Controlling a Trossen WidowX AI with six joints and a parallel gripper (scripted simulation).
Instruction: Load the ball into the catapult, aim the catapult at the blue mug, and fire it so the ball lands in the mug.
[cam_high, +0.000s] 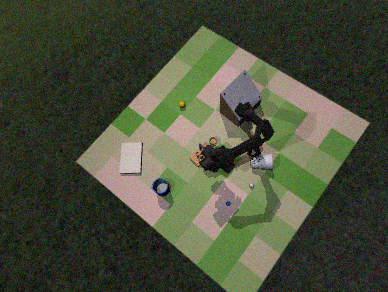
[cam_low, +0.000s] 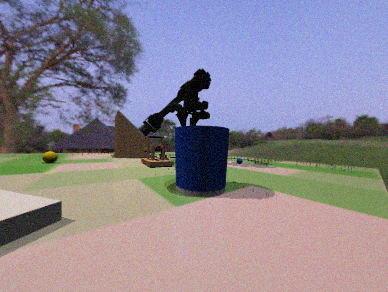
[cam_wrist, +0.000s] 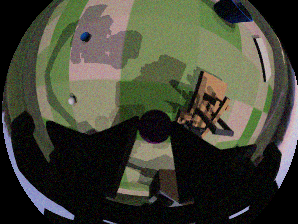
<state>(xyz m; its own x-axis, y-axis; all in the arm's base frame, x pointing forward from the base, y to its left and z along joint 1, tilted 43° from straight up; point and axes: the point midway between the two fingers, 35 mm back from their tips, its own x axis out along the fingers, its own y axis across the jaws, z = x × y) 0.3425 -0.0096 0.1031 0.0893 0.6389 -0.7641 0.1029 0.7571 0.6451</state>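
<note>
Right now the wooden catapult is 10 cm to the right of my gripper tip, 7 cm below it and 5 cm behind it. Also, from my gripper tip: purple ball: 1 cm above; then blue ball: 16 cm to the left, 15 cm ahead, 11 cm below; then tiny pale ball: 22 cm to the left, 11 cm below, 2 cm behind.
</note>
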